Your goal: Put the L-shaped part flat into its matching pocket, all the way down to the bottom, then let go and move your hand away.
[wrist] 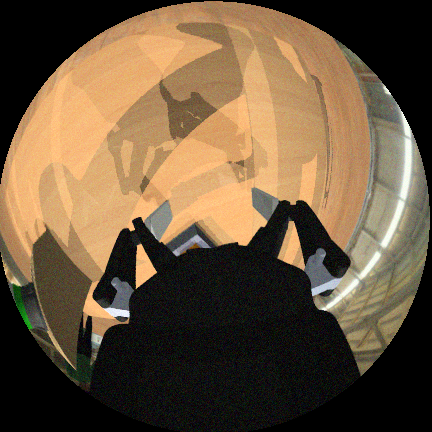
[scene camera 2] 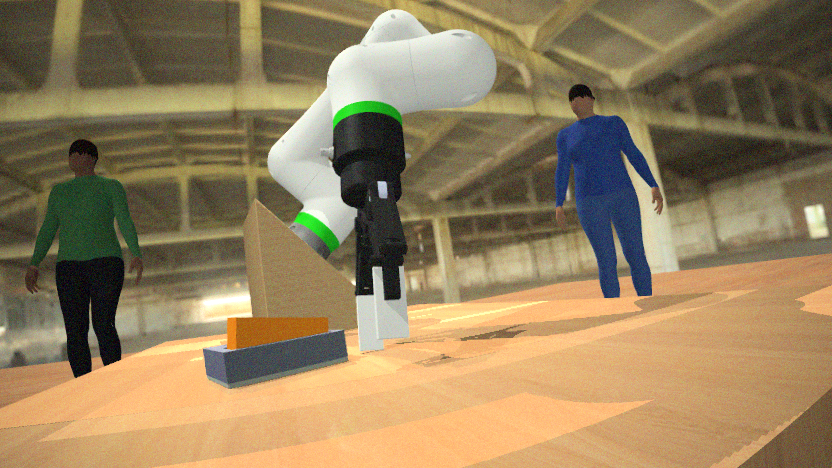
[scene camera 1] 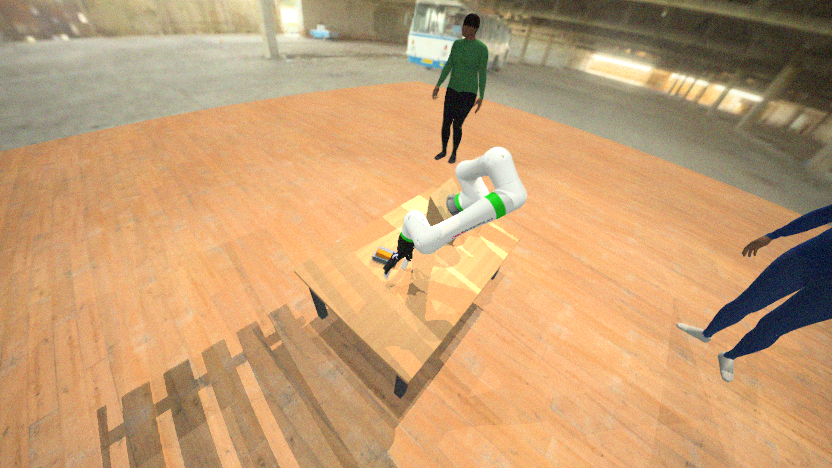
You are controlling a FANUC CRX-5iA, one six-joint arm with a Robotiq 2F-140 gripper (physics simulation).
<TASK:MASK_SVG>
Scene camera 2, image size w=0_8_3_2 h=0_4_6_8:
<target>gripper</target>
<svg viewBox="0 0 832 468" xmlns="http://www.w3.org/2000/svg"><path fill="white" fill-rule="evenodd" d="M364 159L353 162L342 170L340 185L342 201L346 205L358 209L354 226L356 231L355 296L357 301L359 351L384 350L383 339L410 337L404 266L402 266L404 262L402 254L407 253L408 246L396 204L402 195L399 169L391 162L385 160Z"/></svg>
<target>orange L-shaped part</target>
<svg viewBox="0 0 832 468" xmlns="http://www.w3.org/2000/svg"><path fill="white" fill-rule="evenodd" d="M227 349L234 350L328 332L328 317L227 318Z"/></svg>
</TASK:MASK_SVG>
